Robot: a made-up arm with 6 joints.
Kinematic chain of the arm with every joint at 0, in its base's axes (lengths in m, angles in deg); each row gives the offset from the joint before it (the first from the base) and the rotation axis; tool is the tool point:
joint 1: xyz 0 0 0.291 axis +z
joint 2: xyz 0 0 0 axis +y
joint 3: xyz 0 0 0.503 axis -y
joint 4: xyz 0 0 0 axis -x
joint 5: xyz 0.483 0 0 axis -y
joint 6: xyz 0 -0.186 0 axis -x
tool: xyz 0 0 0
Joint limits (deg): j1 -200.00..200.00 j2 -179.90..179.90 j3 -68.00..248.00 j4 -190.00..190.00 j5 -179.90..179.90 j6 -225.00..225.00
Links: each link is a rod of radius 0.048 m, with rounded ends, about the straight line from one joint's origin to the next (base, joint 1, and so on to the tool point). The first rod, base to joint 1, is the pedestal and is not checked.
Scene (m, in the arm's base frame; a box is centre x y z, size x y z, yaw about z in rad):
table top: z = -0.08
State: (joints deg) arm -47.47 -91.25 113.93 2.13 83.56 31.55
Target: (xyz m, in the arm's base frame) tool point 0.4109 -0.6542 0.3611
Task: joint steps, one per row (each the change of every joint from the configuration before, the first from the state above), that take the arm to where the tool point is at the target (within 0.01 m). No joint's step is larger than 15 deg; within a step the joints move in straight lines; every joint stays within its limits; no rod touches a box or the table.
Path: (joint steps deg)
1: 0.15 13.62 -9.34 -3.29 0.00 0.00
2: 0.16 13.61 -9.34 -3.30 0.00 0.00
3: 0.15 13.62 -9.33 -3.29 0.00 0.00
4: 0.15 13.62 -9.34 -3.30 0.00 0.00
5: 0.16 13.62 -9.34 -3.29 0.00 0.00
6: 0.15 13.61 -9.34 -3.29 0.00 0.00
7: 0.16 13.62 -9.34 -3.30 0.00 0.00
8: 0.15 13.62 -9.33 -3.29 0.00 0.00
9: 0.15 13.61 -9.34 -3.29 0.00 0.00
10: 0.16 13.62 -9.34 -3.30 0.00 0.00

